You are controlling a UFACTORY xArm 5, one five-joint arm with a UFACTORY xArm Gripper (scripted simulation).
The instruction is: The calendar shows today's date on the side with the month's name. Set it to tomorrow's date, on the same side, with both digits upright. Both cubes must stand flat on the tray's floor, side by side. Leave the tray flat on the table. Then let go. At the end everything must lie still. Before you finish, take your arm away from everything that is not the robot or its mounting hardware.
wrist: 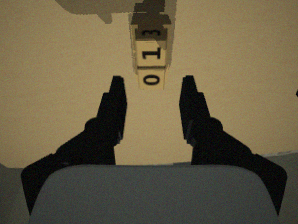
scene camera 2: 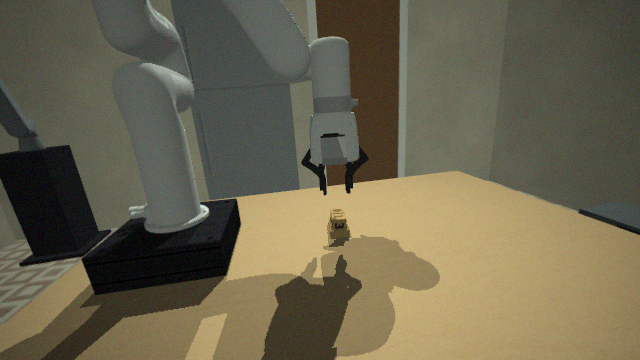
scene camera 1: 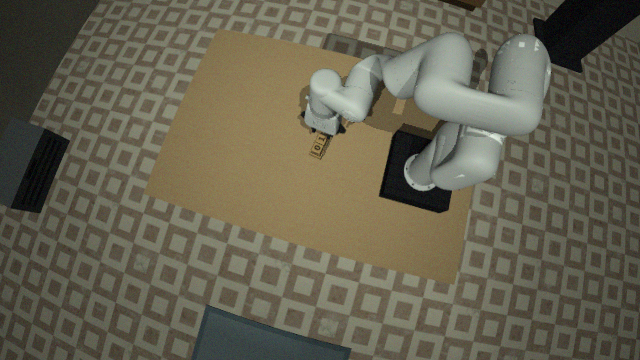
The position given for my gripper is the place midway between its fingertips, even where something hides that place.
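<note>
Looking through scene camera 2, I see my gripper [scene camera 2: 336, 192]. The wrist view gives me the gripper too [wrist: 153, 89].
</note>
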